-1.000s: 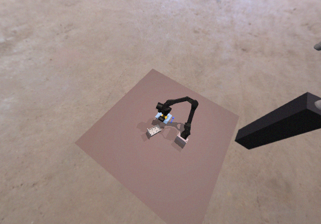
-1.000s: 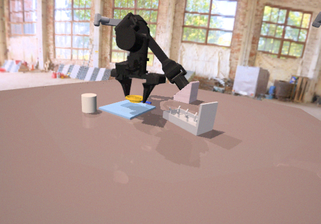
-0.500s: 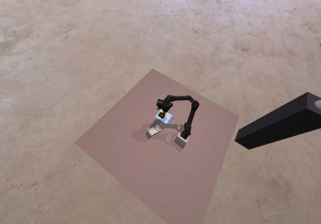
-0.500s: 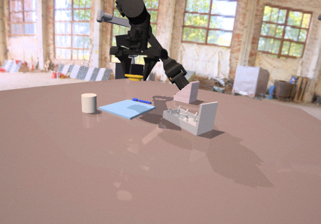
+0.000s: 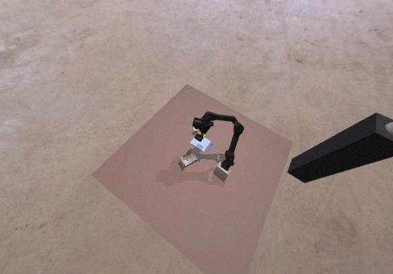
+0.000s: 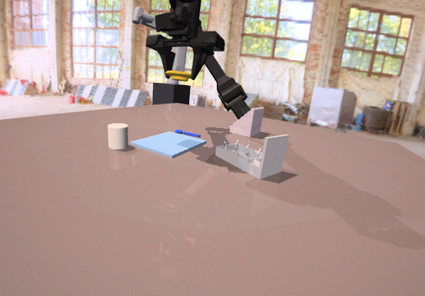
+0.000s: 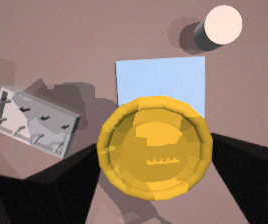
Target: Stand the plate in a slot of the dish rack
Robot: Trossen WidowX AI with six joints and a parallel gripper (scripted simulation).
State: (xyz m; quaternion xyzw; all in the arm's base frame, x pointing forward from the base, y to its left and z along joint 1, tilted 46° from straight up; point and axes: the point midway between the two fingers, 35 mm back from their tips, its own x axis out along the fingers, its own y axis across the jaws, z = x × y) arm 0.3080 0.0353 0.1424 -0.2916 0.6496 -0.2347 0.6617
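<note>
Right now the white dish rack is 2 cm behind my gripper tip, 18 cm to the left of it and 14 cm below it. Round my gripper tip: yellow plate: 1 cm above; then light blue mat: 2 cm to the right, 16 cm below; then cream cup: 10 cm ahead, 9 cm to the right, 14 cm below.
</note>
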